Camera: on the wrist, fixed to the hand. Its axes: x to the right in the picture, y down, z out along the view.
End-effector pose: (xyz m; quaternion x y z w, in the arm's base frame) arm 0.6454 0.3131 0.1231 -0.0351 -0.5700 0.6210 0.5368
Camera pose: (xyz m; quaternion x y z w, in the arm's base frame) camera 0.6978 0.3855 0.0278 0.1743 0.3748 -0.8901 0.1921
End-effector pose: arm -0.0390 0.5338 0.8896 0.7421 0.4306 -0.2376 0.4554
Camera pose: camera -0.0098 0.6136 0.9888 0.8149 -0.3667 -0.0964 0.4385
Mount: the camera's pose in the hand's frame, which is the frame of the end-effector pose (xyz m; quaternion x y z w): -0.0251 0.0546 -0.1160 0.1743 -0.2337 0.6833 0.6694
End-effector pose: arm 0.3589 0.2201 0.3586 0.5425 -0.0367 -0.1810 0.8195
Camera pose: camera 0.3793 0.3490 0.3639 0.4386 -0.6183 0.3184 0.5691
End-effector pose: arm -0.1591 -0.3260 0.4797 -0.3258 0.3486 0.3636 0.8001
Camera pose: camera -0.2529 -0.3962 0.4218 0.2445 0.3324 0.8055 0.4254
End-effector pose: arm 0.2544 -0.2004 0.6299 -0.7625 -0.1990 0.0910 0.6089
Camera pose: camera 0.2864 -0.3241 0.6027 -0.5190 0.2614 0.6898 0.4318
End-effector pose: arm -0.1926 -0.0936 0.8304 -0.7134 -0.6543 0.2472 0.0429
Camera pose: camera -0.0959 -0.0948 0.9182 0.8594 -0.0825 -0.4756 0.1688
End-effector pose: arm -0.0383 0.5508 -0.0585 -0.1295 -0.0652 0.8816 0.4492
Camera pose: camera -0.0332 0.4982 -0.1780 -0.1531 -0.0935 -0.9387 0.2944
